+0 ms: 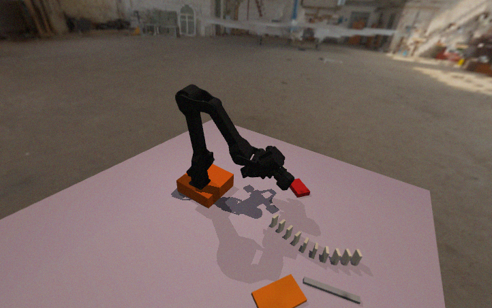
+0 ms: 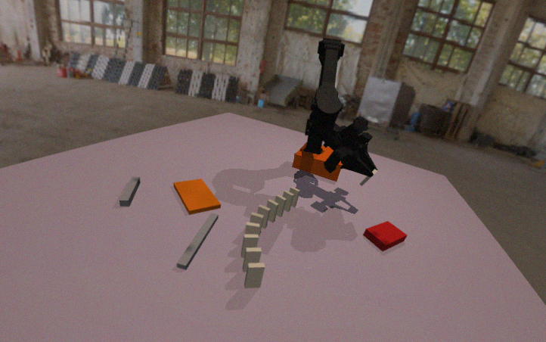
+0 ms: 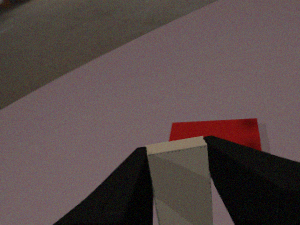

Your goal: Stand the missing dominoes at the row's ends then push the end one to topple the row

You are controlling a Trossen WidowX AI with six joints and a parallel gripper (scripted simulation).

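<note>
The red block lies 60 mm ahead of my gripper tip, 70 mm to the left of it and 120 mm below it. Round my gripper tip: short grey bar: 240 mm ahead, 530 mm to the right, 120 mm below; orange flat plate: 160 mm ahead, 400 mm to the right, 130 mm below.
</note>
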